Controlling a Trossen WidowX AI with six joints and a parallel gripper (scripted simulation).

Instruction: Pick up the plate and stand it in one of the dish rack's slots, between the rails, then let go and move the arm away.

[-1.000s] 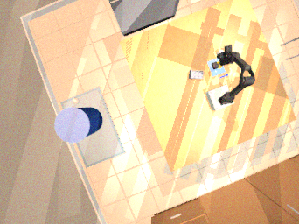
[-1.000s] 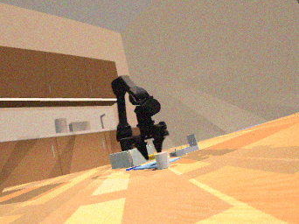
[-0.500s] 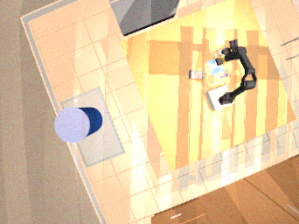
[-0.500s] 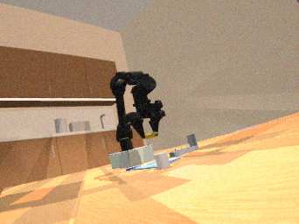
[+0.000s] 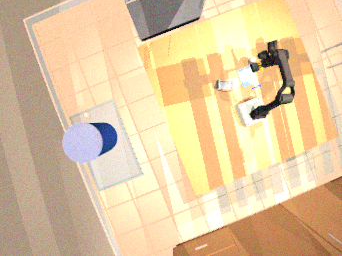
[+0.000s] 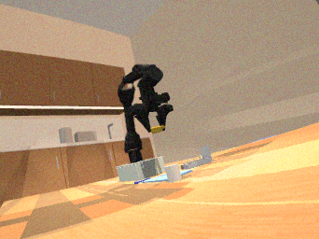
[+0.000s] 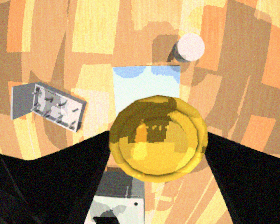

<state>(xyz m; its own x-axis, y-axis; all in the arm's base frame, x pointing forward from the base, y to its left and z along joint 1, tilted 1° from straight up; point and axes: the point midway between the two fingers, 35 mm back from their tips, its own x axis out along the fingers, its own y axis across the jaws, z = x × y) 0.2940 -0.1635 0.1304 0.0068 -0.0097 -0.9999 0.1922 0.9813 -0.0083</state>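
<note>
My gripper tip is 210 mm to the right of the grey dish rack, 150 mm above it and 20 mm short of it. From my gripper tip the other things lie so: cup (150 mm below, 70 mm to the right, 70 mm ahead); then plate (10 mm above).
</note>
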